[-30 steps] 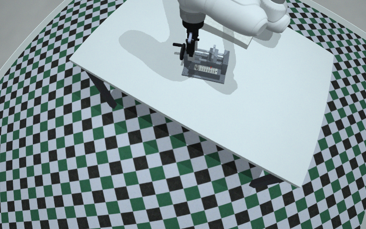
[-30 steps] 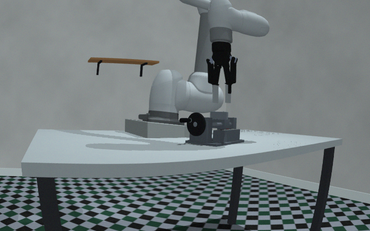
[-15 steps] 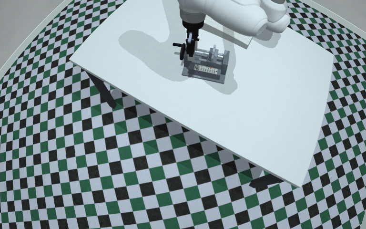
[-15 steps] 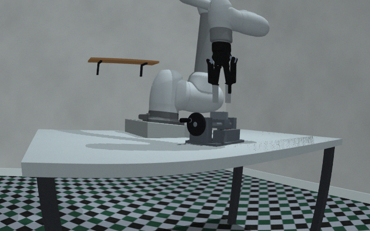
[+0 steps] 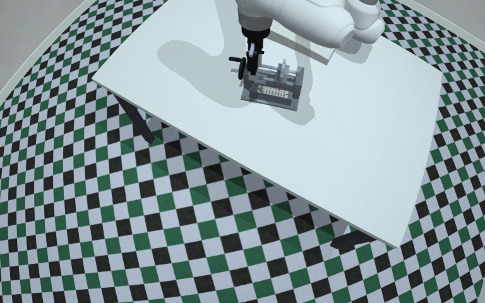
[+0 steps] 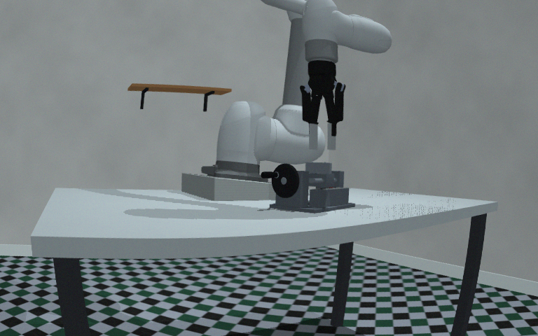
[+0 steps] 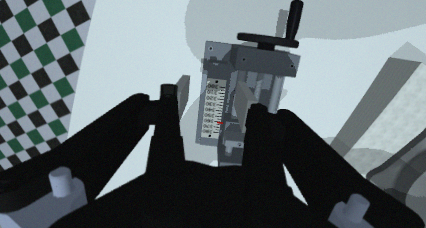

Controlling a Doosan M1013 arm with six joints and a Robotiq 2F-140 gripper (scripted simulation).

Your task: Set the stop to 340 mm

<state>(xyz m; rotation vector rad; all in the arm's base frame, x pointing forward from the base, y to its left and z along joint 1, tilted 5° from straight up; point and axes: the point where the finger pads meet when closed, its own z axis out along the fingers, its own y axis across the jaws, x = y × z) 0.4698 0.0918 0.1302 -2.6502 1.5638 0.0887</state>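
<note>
Now: the black handwheel 11 cm to the right of my hand, 10 cm below it and 4 cm behind it. The rest, counted from my hand: sliding stop block: 10 cm below, 9 cm behind, 4 cm to the left.
</note>
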